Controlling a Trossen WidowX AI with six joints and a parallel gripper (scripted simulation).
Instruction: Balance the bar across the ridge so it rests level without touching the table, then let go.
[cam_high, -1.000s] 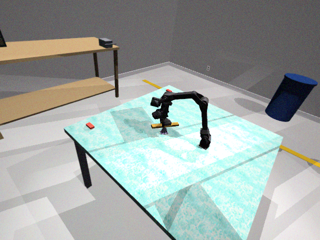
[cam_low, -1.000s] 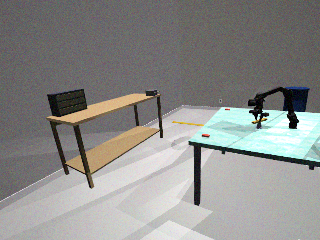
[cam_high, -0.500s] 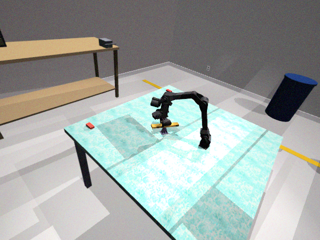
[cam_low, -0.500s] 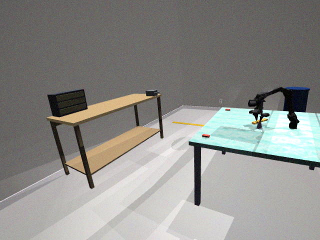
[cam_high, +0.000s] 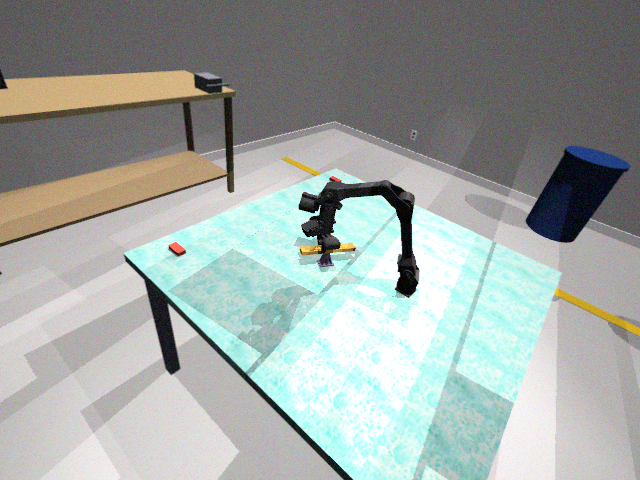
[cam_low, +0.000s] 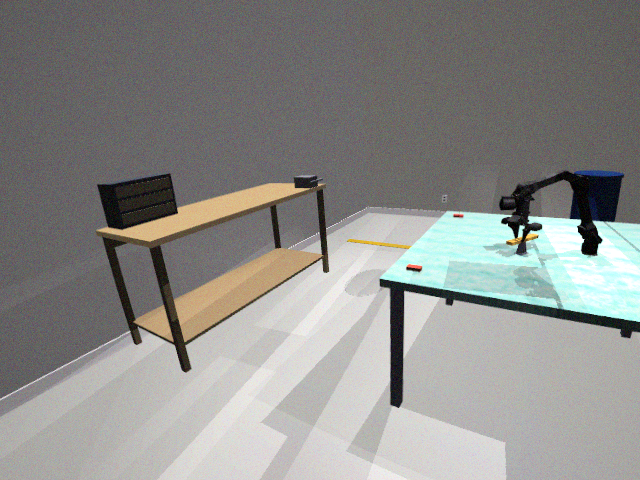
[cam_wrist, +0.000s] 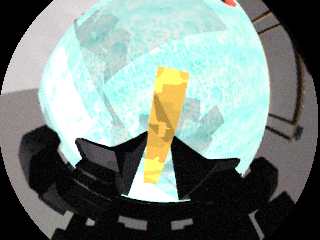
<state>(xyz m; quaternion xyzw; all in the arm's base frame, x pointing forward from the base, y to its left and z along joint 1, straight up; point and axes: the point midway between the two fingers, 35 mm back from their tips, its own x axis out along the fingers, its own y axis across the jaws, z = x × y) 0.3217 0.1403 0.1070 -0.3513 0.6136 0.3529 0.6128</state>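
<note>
The yellow bar is 1 cm behind my gripper tip and 2 cm to the right of it. Also, from my gripper tip: red block (42 cm ahead, 36 cm to the left, 6 cm below).
</note>
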